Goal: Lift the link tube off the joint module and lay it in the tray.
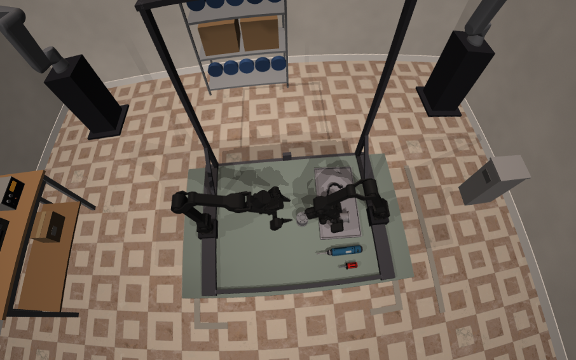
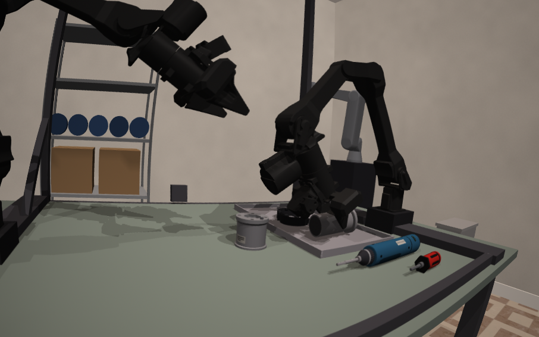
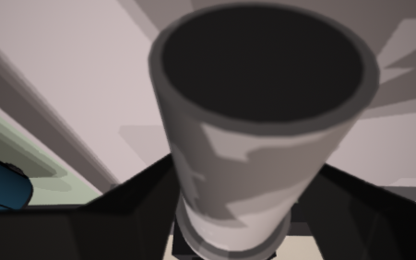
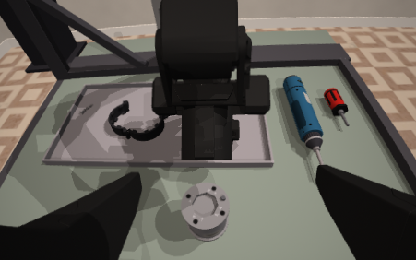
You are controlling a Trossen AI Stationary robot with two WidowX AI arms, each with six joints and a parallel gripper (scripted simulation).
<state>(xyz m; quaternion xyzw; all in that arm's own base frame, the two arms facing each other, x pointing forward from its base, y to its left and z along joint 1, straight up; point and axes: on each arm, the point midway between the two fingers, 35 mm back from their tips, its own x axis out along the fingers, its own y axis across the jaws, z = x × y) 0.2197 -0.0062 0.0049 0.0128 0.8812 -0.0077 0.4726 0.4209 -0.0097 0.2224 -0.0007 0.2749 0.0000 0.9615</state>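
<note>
The grey link tube is 20 mm below my left hand, 10 mm to the left of it and 10 mm ahead of it. The rest, counted from my left hand: black clamp ring 150 mm behind, 40 mm below, 10 mm to the right; then grey joint module 190 mm to the right, 30 mm below, 10 mm behind; then grey tray 110 mm behind, 50 mm below, 10 mm to the left.
</note>
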